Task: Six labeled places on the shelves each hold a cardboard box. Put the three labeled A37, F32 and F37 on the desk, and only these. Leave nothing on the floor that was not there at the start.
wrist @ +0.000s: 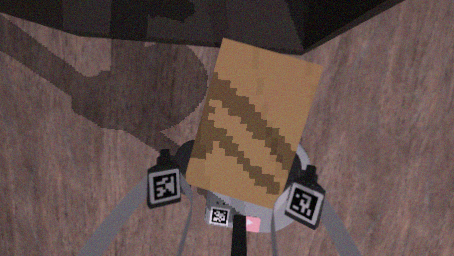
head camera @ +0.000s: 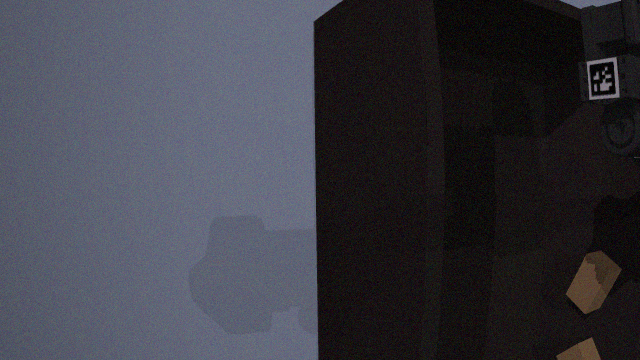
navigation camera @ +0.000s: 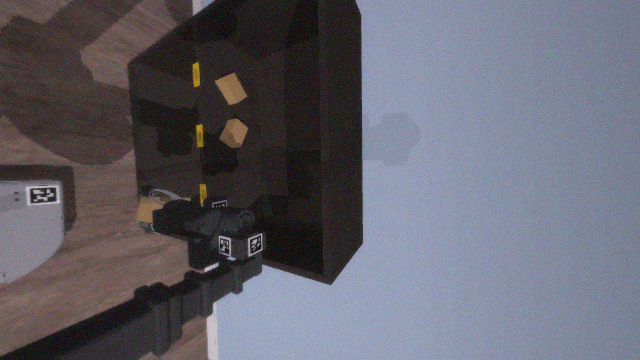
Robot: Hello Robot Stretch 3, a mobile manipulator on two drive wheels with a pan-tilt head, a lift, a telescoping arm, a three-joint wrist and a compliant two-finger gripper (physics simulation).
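Places are measured from the robot's base along level axes (x ahead, y left, z up), in metres.
Pixels of known places: gripper, fingertip midpoint: (wrist: 236,161) (navigation camera: 145,208).
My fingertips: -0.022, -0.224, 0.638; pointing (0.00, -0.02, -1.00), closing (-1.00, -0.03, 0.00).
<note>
Ahead of a thing's pixels: the offset from my fingertips to its top centre, as dx, dy, dz. "*": to the spot under its first point.
My gripper (navigation camera: 148,210) (wrist: 236,161) is shut on a cardboard box {-0.005, -0.035, +0.047} (navigation camera: 145,214) (wrist: 260,107). It holds the box just outside the front of the dark shelf unit {* +0.074, -0.285, +0.423} (head camera: 375,200) (navigation camera: 342,150), above the wooden floor. The box is tilted in the wrist view and has striped shadows on it; no label on it can be read. Two other cardboard boxes stand in the shelf unit: one box {+0.243, -0.284, -0.007} (head camera: 591,285) (navigation camera: 234,133) and a farther box {+0.410, -0.278, -0.007} (navigation camera: 231,89). Three yellow labels show along the shelf edge, one label {* +0.017, -0.183, -0.076} (navigation camera: 202,193) behind the gripper; their text is unreadable. The desk does not show.
My pale round base (navigation camera: 30,230) shows at the left of the navigation view and below the held box in the wrist view. My telescoping arm (navigation camera: 100,320) reaches from the lower left to the shelf's end. A blue-grey wall (head camera: 150,125) (navigation camera: 500,200) stands behind the shelf unit.
</note>
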